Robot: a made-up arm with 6 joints. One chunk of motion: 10 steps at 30 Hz.
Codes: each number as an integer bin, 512 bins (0 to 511) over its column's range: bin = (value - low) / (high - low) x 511, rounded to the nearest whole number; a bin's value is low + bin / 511 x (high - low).
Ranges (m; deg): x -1.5..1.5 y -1.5..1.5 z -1.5..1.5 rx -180..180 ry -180..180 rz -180..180
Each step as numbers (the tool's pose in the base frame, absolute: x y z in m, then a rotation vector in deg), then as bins.
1 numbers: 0.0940 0.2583 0.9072 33.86 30.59 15.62
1 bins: 272 299 410 304 299 278
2 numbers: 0.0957 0.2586 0.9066 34.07 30.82 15.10
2 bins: 272 300 410 304 299 277
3 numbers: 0.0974 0.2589 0.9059 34.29 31.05 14.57
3 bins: 272 300 410 304 300 276
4 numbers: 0.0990 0.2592 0.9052 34.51 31.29 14.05
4 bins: 272 300 410 304 300 275
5 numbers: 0.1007 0.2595 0.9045 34.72 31.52 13.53
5 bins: 273 300 410 305 300 275
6 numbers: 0.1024 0.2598 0.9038 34.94 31.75 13.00
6 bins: 273 300 409 305 301 274
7 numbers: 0.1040 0.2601 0.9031 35.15 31.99 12.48
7 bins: 273 300 409 305 301 273
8 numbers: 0.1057 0.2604 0.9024 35.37 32.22 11.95
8 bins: 274 300 409 306 301 272
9 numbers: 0.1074 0.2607 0.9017 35.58 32.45 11.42
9 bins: 274 300 409 306 302 272
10 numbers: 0.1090 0.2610 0.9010 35.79 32.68 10.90
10 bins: 274 300 409 306 302 271
